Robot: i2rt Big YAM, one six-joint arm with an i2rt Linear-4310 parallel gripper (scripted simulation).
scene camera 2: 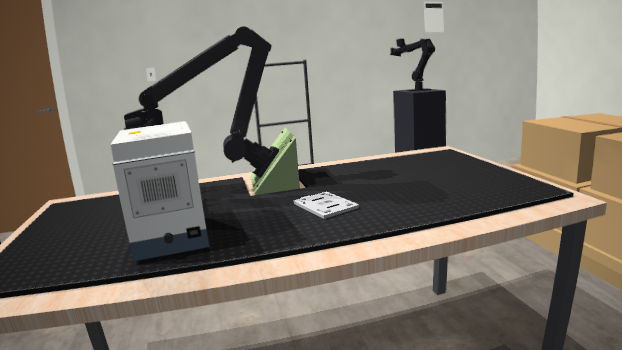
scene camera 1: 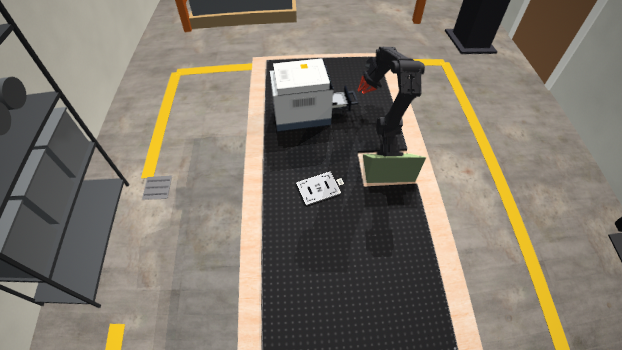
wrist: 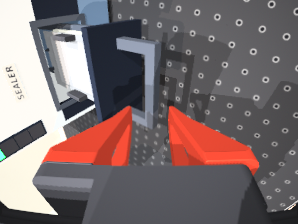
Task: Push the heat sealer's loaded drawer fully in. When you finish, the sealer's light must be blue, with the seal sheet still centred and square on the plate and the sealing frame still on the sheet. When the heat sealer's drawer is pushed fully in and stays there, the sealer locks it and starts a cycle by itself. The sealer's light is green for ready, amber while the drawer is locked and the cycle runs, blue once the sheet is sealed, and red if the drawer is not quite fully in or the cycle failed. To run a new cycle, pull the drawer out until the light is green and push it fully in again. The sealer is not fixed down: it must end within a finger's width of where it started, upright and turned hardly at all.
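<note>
Wrist view: my gripper (wrist: 150,113) visible. Scene camera 1 shows a white heat sealer (scene camera 1: 302,93); scene camera 2 shows the sealer (scene camera 2: 156,173) as well.
</note>
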